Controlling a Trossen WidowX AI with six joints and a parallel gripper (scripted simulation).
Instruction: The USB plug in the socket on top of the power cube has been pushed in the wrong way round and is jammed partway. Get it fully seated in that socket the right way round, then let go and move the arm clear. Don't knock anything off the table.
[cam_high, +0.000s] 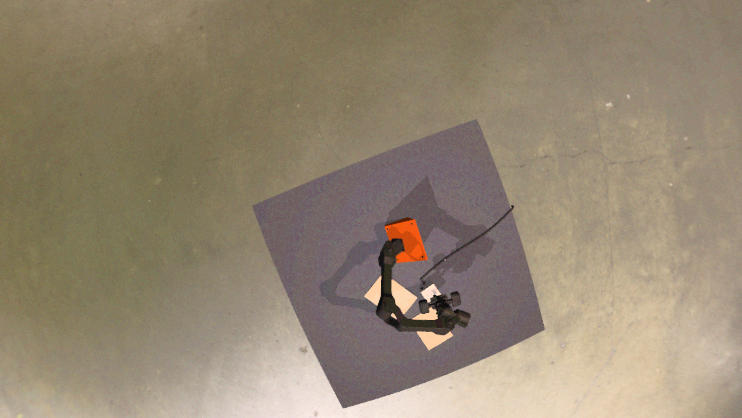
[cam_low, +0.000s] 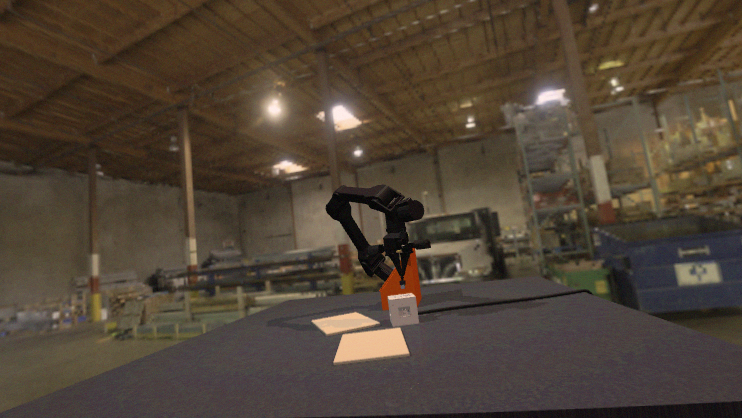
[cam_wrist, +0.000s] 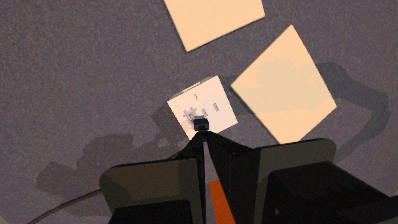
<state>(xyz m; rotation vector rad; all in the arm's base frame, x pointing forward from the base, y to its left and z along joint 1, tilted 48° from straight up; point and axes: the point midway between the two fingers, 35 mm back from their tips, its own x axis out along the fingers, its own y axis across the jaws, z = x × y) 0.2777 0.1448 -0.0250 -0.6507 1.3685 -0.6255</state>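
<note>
My gripper tip is 2 cm above the black USB plug.
</note>
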